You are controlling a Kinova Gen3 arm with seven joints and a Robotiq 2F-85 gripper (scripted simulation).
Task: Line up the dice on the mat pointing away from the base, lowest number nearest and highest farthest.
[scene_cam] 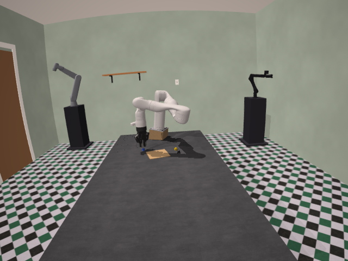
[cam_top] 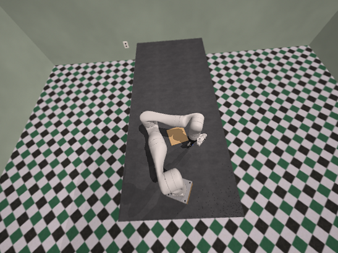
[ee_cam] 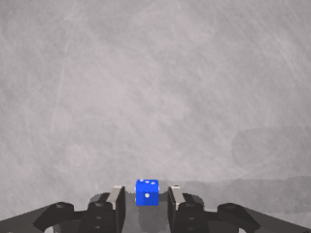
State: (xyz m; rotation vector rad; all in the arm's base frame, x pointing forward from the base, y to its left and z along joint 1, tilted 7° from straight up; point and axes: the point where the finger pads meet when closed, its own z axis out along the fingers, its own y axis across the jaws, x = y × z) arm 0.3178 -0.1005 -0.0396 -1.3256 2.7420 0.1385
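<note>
Now: the blue die 40 mm below my hand. From my hand the other things lie so: black die: 260 mm to the left, 80 mm ahead, 40 mm below; yellow die: 240 mm to the left, 40 mm below, 20 mm ahead; tan mat: 110 mm to the left, 80 mm ahead, 40 mm below.
</note>
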